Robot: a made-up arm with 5 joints.
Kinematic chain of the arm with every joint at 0, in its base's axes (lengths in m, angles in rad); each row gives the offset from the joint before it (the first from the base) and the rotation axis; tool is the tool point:
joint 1: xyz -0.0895 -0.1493 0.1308 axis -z
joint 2: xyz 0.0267 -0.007 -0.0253 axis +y
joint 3: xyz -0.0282 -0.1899 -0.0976 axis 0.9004 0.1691 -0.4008
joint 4: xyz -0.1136 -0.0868 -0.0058 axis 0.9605 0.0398 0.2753
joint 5: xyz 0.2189 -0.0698 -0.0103 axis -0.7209 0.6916 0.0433
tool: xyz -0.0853 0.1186 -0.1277
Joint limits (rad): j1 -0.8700..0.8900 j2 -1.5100..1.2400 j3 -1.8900..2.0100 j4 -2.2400..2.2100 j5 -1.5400..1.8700
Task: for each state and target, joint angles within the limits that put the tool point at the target. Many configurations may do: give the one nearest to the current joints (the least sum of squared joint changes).
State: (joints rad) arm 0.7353 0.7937 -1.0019 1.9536 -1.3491
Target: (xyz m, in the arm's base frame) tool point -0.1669 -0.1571 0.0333
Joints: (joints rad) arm 0.6810 0.2694 -1.3266 1.3499 -1.1041
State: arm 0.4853 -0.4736 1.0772 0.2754 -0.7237
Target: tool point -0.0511 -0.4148 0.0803
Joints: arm 0.3146 -0.5488 1.3767 0.5386 -1.2324
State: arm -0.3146 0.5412 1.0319 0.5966 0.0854
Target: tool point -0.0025 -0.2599 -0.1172
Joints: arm -0.6285 -0.0017 0.5972 0.1596 0.0184
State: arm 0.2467 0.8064 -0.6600 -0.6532 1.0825
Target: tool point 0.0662 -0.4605 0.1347
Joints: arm -0.2738 0.9595 -1.3243 -0.5802 0.8862
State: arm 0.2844 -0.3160 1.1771 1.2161 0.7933
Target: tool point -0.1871 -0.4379 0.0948
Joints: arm 0.1687 -0.1659 1.5124 2.0331 0.0066
